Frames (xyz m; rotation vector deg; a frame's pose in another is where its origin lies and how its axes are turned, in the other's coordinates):
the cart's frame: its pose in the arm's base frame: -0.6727 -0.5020 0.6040 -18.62 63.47 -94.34
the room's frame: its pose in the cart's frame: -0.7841 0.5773 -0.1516 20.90 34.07 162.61
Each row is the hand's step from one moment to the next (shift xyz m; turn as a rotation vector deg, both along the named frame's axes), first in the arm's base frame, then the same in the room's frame.
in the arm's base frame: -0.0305 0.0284 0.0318 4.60 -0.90 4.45
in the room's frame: 0.0064 0.0351 -0.0384 3.24 3.50 4.37
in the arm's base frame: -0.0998 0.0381 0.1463 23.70 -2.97 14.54
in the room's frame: -0.0106 0.1600 -0.0842 16.30 9.70 20.55
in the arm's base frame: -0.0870 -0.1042 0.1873 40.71 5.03 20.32
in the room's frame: -0.0975 0.2081 0.0264 34.46 11.36 27.91
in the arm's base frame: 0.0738 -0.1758 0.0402 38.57 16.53 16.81
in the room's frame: -0.0709 0.0376 0.1776 40.71 7.51 18.15
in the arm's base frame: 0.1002 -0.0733 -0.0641 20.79 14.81 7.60
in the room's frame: 0.0010 -0.0772 0.1165 25.95 2.18 5.60
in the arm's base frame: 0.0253 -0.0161 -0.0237 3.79 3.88 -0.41
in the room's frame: 0.0006 -0.0270 0.0270 5.24 -1.44 0.04
